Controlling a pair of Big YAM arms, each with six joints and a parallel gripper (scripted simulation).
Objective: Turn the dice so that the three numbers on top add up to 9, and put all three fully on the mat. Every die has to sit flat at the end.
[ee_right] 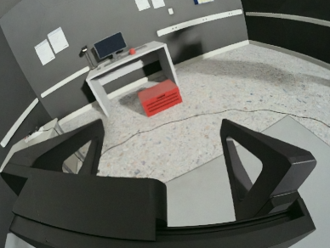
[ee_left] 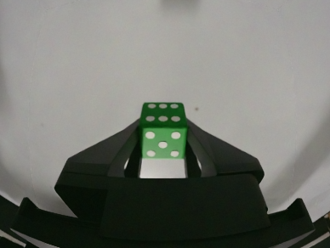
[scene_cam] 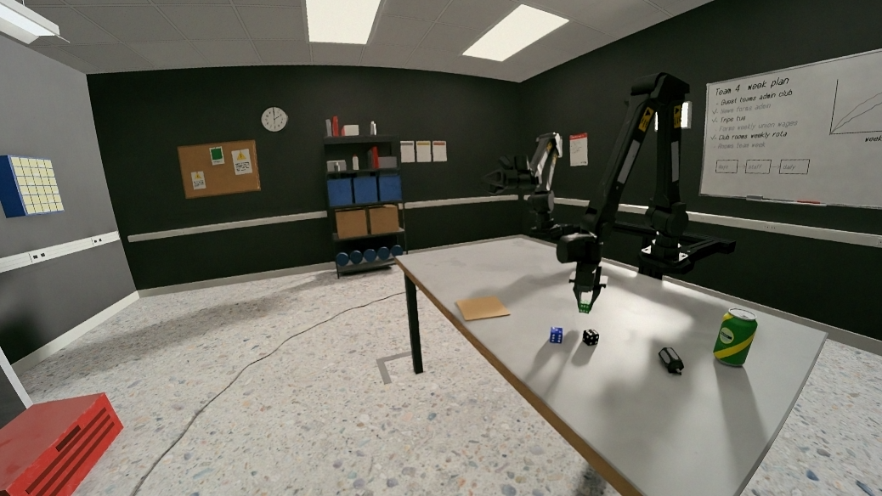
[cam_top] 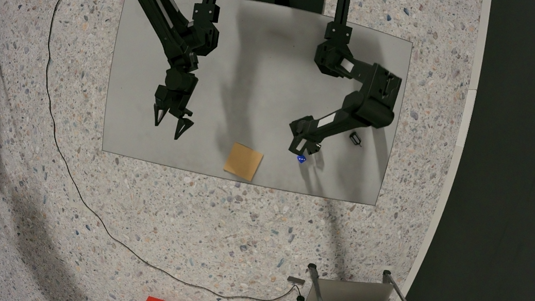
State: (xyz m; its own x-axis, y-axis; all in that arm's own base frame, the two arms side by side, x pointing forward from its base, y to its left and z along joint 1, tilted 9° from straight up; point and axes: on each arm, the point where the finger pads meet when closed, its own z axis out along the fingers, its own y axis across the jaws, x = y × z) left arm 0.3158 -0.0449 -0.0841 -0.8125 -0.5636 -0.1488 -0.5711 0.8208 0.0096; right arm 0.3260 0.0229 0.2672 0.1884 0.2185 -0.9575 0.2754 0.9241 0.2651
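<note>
Now: the black die 9 cm ahead of my left hand, 9 cm to the left of it and 3 cm below it. From my left hand the other things lie so: blue die 15 cm ahead, 3 cm to the left, 3 cm below; then brown square mat 21 cm ahead, 23 cm to the right, 4 cm below; then green die right at my left hand.
</note>
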